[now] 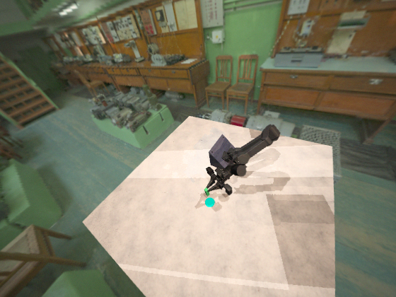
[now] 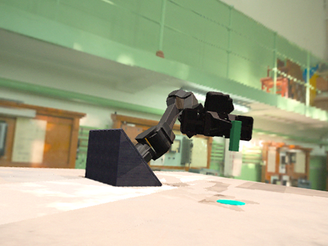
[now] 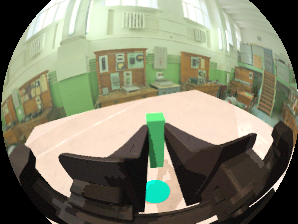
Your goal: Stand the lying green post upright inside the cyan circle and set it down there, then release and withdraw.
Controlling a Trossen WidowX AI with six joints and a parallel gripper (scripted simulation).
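Right now my gripper tip is 2 cm above the green post. From my gripper tip the other things lie so: cyan circle: 16 cm below.
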